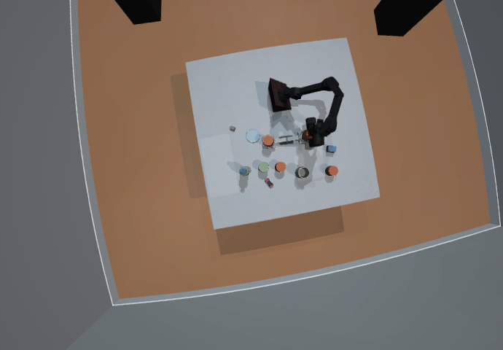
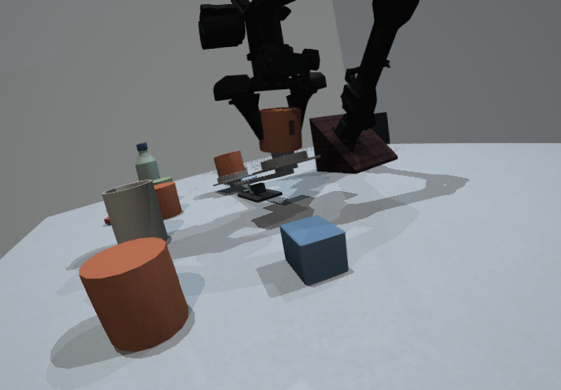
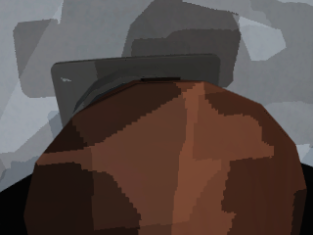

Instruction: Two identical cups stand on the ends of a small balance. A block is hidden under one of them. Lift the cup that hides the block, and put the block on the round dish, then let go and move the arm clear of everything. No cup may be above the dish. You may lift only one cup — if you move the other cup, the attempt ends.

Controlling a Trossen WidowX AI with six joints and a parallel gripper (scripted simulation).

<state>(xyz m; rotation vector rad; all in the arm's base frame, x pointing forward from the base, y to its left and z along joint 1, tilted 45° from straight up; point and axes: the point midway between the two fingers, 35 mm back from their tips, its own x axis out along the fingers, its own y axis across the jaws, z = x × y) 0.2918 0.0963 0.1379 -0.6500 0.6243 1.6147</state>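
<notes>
Right now the grey block is 30 mm below my gripper tip and 10 mm to the right of it. The rest, counted from my gripper tip: red item: 310 mm ahead, 280 mm to the right, 110 mm below; pale blue round dish: 380 mm to the right, 120 mm below, 40 mm behind; orange cup: 20 mm to the left, 10 mm above.
</notes>
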